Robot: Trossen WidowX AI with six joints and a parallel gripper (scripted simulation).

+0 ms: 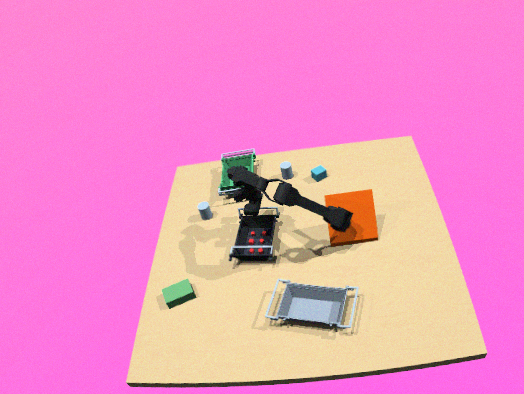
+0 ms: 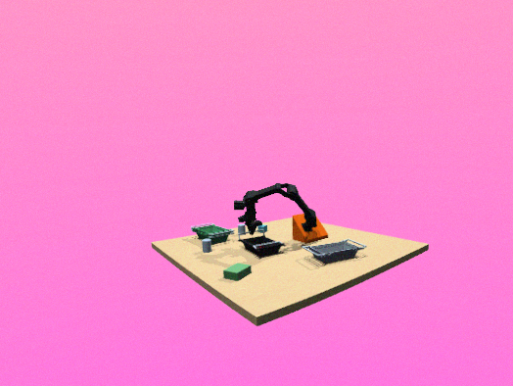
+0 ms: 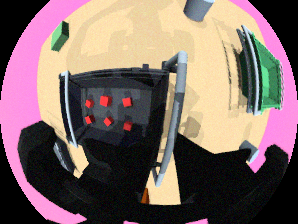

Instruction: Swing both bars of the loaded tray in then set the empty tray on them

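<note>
My gripper tip is now 47 cm to the right of the grey tray, 25 cm past it and 3 cm above it. The rest, counted from my gripper tip: green block: 40 cm to the left, 30 cm ahead, 6 cm below; then blue cube: 30 cm to the right, 26 cm behind, 5 cm below.
</note>
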